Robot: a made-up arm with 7 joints. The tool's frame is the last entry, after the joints. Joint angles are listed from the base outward.
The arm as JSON. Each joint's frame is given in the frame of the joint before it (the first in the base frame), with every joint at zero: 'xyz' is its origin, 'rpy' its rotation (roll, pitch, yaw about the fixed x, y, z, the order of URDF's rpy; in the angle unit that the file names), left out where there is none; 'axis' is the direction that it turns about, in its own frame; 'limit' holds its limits. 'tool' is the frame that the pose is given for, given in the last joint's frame.
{
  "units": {
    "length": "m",
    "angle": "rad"
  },
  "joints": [
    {
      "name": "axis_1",
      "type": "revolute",
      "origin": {
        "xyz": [
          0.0,
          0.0,
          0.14
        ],
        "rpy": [
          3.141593,
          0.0,
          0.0
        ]
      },
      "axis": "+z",
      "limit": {
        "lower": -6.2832,
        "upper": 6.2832
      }
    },
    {
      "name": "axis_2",
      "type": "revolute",
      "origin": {
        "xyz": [
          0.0,
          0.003,
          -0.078
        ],
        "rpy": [
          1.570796,
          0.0,
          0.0
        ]
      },
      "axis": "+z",
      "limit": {
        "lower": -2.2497,
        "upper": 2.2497
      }
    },
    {
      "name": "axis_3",
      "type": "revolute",
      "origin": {
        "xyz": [
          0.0,
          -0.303,
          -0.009
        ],
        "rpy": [
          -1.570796,
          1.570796,
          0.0
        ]
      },
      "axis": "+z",
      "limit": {
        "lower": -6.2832,
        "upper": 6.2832
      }
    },
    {
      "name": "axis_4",
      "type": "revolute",
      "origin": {
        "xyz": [
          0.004,
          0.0,
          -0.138
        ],
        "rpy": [
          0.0,
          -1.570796,
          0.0
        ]
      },
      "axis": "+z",
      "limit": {
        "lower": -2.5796,
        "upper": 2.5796
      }
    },
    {
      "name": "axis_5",
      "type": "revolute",
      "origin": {
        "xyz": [
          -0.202,
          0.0,
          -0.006
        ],
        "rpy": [
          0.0,
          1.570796,
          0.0
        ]
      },
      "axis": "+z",
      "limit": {
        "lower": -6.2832,
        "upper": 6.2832
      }
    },
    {
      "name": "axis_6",
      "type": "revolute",
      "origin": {
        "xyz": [
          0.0,
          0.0,
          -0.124
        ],
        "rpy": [
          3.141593,
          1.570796,
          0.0
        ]
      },
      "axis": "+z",
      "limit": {
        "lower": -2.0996,
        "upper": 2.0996
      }
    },
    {
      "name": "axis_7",
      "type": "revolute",
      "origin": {
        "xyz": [
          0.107,
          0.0,
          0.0
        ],
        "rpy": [
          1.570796,
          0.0,
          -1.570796
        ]
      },
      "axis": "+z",
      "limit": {
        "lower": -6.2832,
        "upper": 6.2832
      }
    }
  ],
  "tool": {
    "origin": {
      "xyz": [
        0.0,
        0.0,
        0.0
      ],
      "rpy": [
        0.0,
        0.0,
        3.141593
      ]
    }
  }
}
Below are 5 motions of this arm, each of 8 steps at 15 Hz.
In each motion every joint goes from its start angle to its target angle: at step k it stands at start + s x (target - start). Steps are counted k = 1, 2, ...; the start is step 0. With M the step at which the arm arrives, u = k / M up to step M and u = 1 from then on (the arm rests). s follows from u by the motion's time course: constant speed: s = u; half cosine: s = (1 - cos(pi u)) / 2; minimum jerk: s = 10 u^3 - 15 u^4 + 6 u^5.
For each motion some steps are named. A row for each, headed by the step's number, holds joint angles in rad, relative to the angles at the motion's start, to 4 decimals.
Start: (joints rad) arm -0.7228 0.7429 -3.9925 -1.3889 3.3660 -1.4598 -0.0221
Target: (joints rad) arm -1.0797 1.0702 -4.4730 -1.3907 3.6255 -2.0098 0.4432
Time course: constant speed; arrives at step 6
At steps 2, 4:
2: -0.1190 0.1091 -0.1602 -0.0006 0.0865 -0.1833 0.1551
4: -0.2379 0.2182 -0.3203 -0.0012 0.1730 -0.3667 0.3102

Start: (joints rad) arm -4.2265 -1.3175 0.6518 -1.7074 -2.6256 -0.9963 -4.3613
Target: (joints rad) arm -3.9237 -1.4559 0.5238 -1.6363 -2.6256 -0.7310 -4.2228
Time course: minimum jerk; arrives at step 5
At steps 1, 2, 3, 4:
1: 0.0175 -0.0080 -0.0074 0.0041 0.0000 0.0154 0.0080
2: 0.0961 -0.0439 -0.0406 0.0226 0.0000 0.0842 0.0440
3: 0.2067 -0.0945 -0.0874 0.0485 0.0000 0.1811 0.0945
4: 0.2853 -0.1304 -0.1206 0.0670 0.0000 0.2499 0.1305

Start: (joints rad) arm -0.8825 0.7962 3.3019 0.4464 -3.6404 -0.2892 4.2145
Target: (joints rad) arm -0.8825 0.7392 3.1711 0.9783 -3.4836 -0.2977 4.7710
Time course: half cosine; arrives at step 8
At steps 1, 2, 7, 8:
1: 0.0000 -0.0022 -0.0050 0.0202 0.0060 -0.0003 0.0212
2: 0.0000 -0.0083 -0.0192 0.0779 0.0230 -0.0012 0.0815
7: 0.0000 -0.0548 -0.1258 0.5117 0.1508 -0.0082 0.5353
8: 0.0000 -0.0570 -0.1308 0.5319 0.1568 -0.0085 0.5565

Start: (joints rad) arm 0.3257 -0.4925 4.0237 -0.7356 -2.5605 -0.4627 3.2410
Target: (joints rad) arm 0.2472 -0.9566 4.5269 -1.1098 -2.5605 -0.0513 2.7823
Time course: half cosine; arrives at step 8
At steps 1, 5, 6, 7, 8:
1: -0.0030 -0.0177 0.0192 -0.0142 0.0000 0.0157 -0.0175
5: -0.0543 -0.3209 0.3479 -0.2587 0.0000 0.2844 -0.3171
6: -0.0670 -0.3961 0.4295 -0.3194 0.0000 0.3512 -0.3915
7: -0.0755 -0.4464 0.4840 -0.3600 0.0000 0.3957 -0.4412
8: -0.0785 -0.4641 0.5032 -0.3742 0.0000 0.4114 -0.4587

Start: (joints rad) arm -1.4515 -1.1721 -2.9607 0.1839 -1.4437 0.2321 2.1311
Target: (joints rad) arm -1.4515 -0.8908 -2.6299 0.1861 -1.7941 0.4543 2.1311
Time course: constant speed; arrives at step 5
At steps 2, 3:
2: 0.0000 0.1125 0.1323 0.0009 -0.1402 0.0889 0.0000
3: 0.0000 0.1688 0.1985 0.0013 -0.2102 0.1333 0.0000

